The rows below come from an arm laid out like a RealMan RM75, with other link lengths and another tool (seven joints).
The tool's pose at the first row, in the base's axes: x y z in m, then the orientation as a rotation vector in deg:
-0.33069 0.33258 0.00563 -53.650 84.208 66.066
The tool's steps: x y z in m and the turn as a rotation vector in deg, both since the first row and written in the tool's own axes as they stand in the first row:
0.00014 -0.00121 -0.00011 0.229 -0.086 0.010
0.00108 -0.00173 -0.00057 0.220 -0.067 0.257
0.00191 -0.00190 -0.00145 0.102 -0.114 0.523
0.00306 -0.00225 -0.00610 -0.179 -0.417 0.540
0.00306 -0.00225 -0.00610 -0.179 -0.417 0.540
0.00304 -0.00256 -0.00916 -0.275 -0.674 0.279
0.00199 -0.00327 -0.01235 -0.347 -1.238 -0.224
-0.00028 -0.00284 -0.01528 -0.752 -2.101 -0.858
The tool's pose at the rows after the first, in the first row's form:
-0.32959 0.33218 0.00527 -53.426 84.249 65.910
-0.32939 0.33161 0.00426 -53.288 84.413 66.091
-0.32961 0.33072 0.00345 -53.166 84.487 66.397
-0.33062 0.32614 0.00244 -53.135 84.127 66.738
-0.33062 0.32614 0.00244 -53.135 84.127 66.738
-0.33106 0.32310 0.00253 -53.188 83.716 66.709
-0.33095 0.31982 0.00355 -53.162 82.919 66.578
-0.33162 0.31707 0.00598 -53.234 81.651 66.717

